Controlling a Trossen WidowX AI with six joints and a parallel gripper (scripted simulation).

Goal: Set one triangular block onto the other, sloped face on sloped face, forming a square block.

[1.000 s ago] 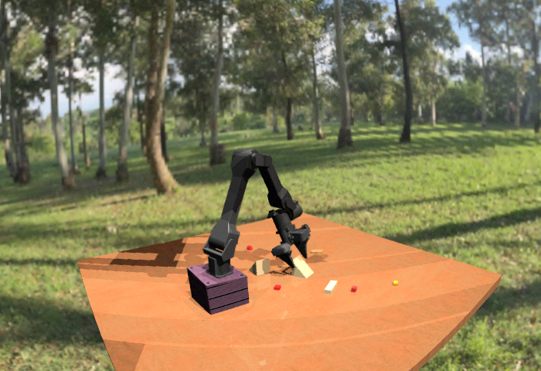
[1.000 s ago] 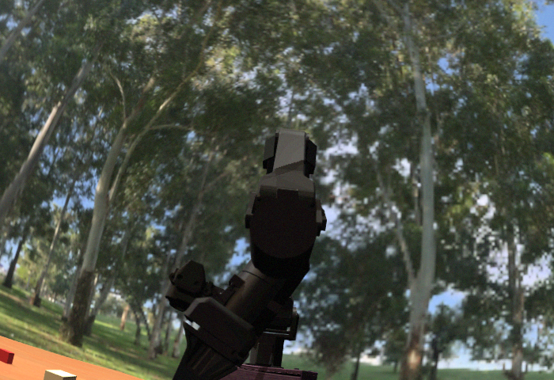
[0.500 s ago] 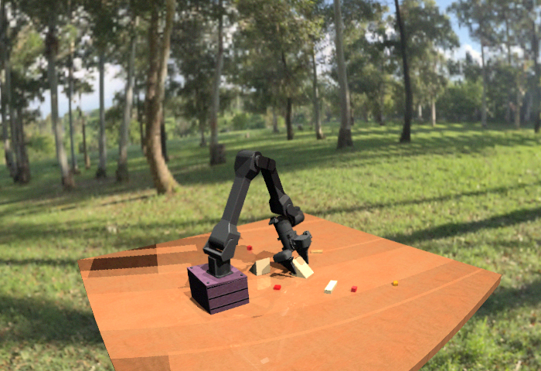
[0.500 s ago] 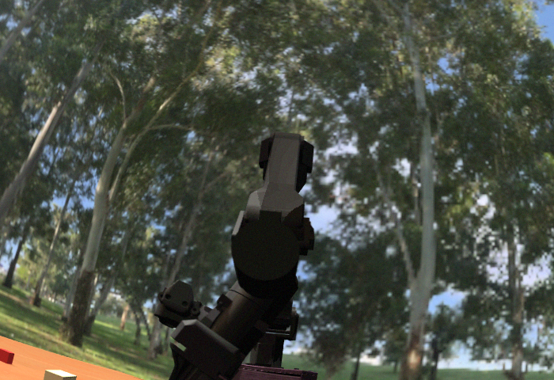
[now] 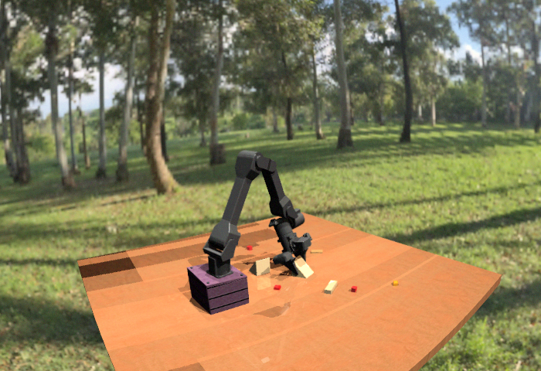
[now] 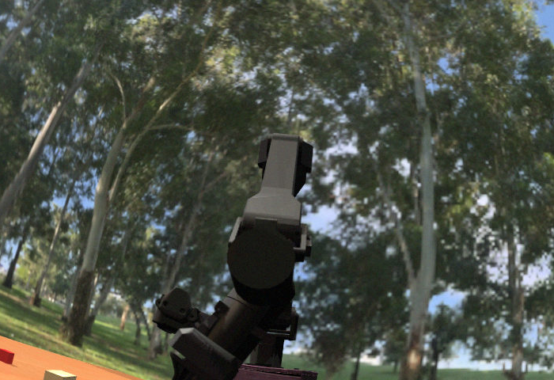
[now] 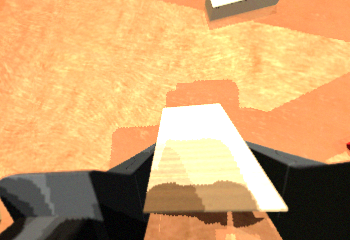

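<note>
My gripper tip is now 4 cm past the cream bar and 16 cm to the left of it. The rest, counted from my gripper tip: flat dark piece (20 cm ahead, 8 cm to the left, 1 cm below); then orange cube (10 cm ahead, 35 cm to the right, 1 cm below); then triangular block (1 cm to the left, 1 cm above).
</note>
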